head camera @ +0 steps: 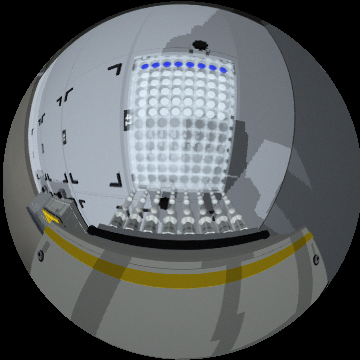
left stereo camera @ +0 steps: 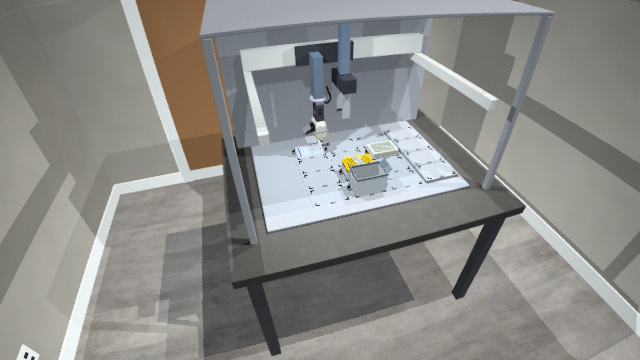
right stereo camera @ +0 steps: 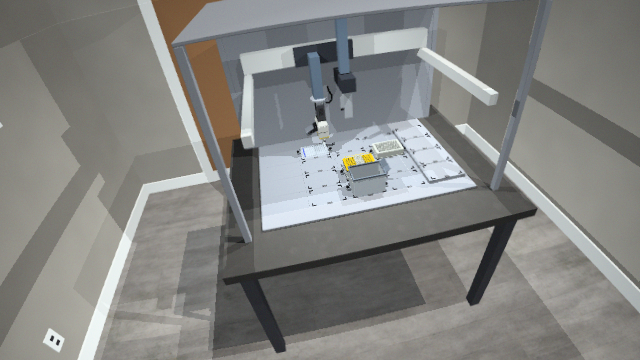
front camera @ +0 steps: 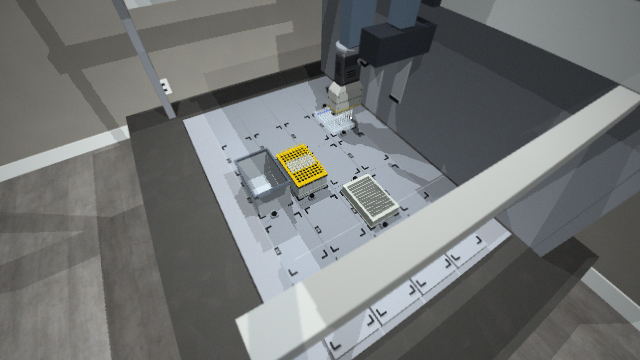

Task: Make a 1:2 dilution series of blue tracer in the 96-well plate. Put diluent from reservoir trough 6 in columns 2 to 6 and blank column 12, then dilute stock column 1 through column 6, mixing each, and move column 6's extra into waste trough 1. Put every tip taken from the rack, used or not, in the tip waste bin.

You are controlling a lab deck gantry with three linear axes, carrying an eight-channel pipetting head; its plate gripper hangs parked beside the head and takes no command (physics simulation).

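The 96-well plate has blue wells in column 1. Columns 2 to 6 look whiter than the greyer columns beyond. The pipetting head carries eight tips, whose ends show at the column 12 edge of the plate; whether they are inside wells I cannot tell. The yellow tip rack has pale tips in its middle. The grey tip bin stands beside it. The pale trough reservoir stands apart. My plate gripper hangs parked, fingers apart and empty.
The deck has corner marks for labware. A pale gantry beam crosses the near part of the front view. The dark back panel rises behind the plate, and upright posts stand at the frame's corners.
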